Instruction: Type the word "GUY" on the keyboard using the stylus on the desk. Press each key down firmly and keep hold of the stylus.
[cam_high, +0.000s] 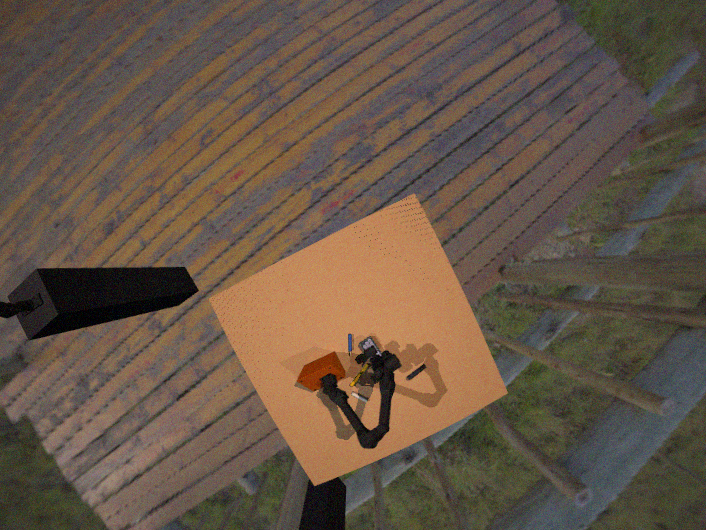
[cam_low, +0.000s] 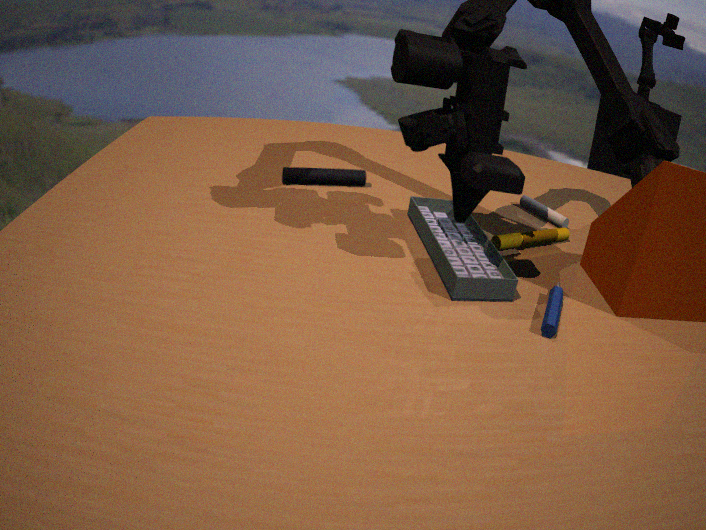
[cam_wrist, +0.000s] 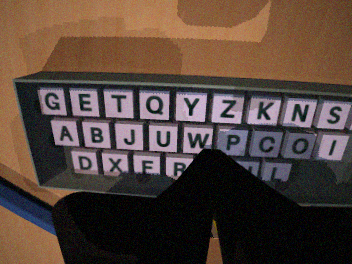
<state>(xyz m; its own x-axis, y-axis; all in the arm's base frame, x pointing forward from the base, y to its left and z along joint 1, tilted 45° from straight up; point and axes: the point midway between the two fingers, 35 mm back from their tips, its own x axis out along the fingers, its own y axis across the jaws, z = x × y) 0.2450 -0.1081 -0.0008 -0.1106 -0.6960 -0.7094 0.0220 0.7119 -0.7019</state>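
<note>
My gripper tip is now 11 cm to the right of the blue stylus, 9 cm past it and 3 cm above it. Also, from my gripper tip: yellow cylinder: 14 cm behind, 4 cm to the right, 3 cm below; black cylinder: 21 cm to the right, 14 cm ahead, 3 cm below.
</note>
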